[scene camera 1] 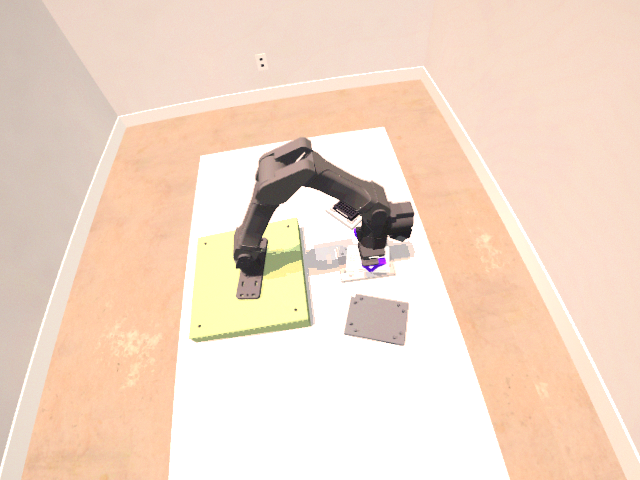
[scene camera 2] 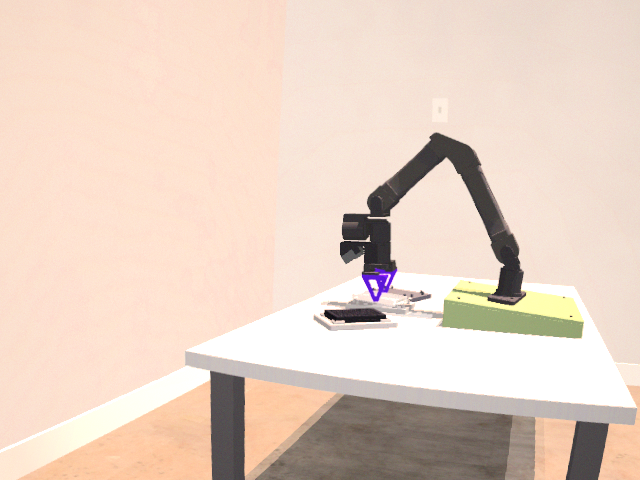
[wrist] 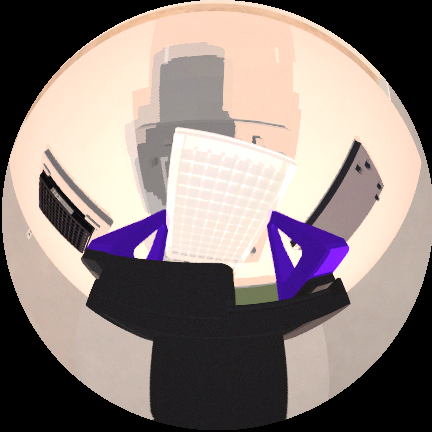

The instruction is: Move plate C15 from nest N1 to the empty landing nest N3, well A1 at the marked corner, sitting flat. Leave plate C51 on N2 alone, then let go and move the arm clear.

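My gripper (scene camera 1: 368, 253) (scene camera 2: 380, 294) (wrist: 217, 214) is shut on a white, many-welled plate (scene camera 1: 354, 262) (scene camera 2: 363, 298) (wrist: 225, 200), one purple finger at each side. The plate is low over a pale nest (scene camera 1: 361, 277) (scene camera 2: 400, 310) (wrist: 252, 131), and looks close to level; I cannot tell whether it touches the nest. A black plate (scene camera 1: 346, 210) (scene camera 2: 355, 314) (wrist: 65, 215) sits on another pale nest (scene camera 2: 356, 326), apart from my fingers. Plate names, nest names and the corner mark are not legible.
A bare dark grey nest (scene camera 1: 377, 319) (scene camera 2: 417, 296) (wrist: 350, 200) with small corner pegs lies on the other side of the held plate from the black one. The arm stands on a thick green base block (scene camera 1: 222, 284) (scene camera 2: 516, 326) (wrist: 257, 295).
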